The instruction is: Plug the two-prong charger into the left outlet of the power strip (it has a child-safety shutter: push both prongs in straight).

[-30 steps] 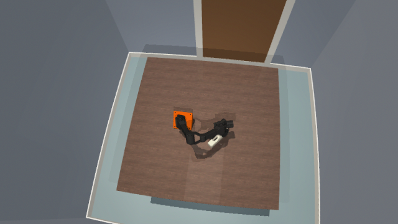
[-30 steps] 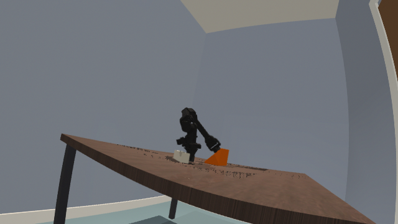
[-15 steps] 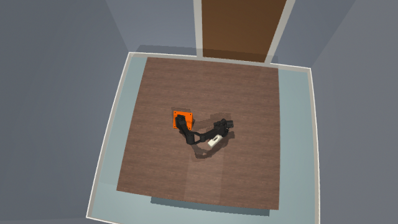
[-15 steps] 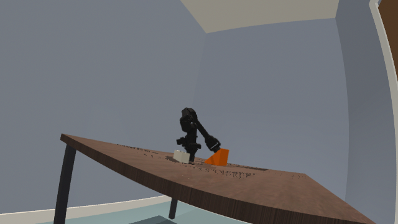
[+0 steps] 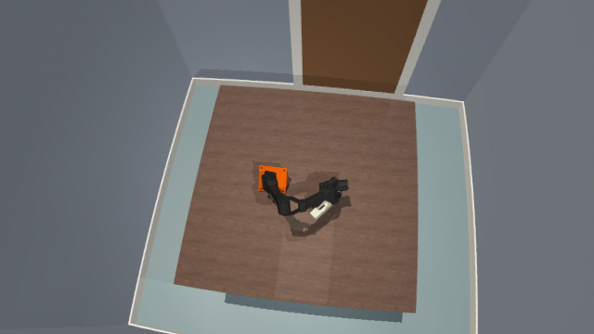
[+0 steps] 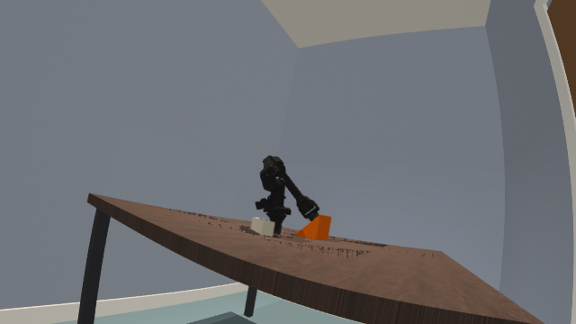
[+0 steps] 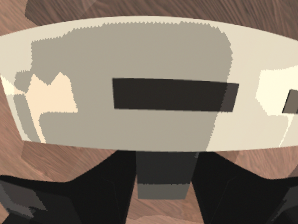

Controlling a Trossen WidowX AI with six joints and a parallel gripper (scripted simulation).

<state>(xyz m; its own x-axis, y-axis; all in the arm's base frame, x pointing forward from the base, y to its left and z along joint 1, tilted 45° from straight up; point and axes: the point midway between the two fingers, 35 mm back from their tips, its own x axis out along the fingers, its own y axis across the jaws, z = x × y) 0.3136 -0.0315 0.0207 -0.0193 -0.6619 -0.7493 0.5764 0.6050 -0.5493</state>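
Right now my gripper tip is 10 mm short of the two-prong charger, 10 mm to the left of it and 10 mm below it.
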